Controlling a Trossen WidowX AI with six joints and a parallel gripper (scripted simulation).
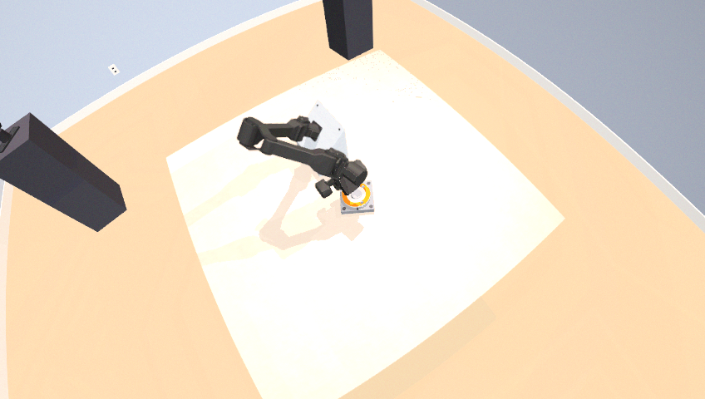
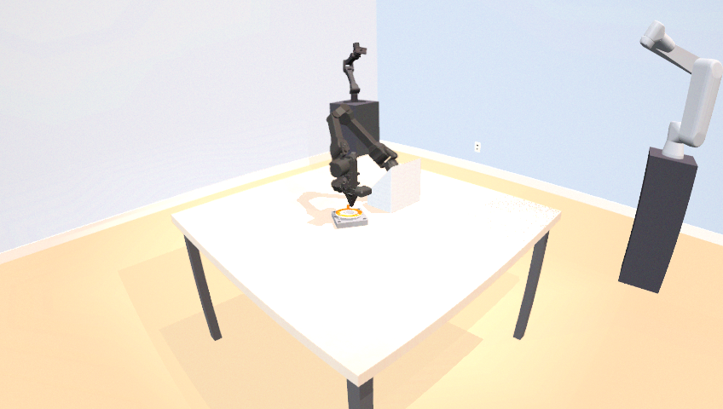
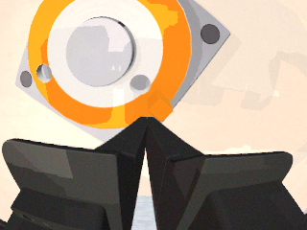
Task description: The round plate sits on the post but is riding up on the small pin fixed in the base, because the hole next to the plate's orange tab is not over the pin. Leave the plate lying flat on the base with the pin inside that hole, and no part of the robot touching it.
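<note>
Now: the square grey base 40 mm ahead of my gripper tip, 30 mm to the left of it and 20 mm below it.
</note>
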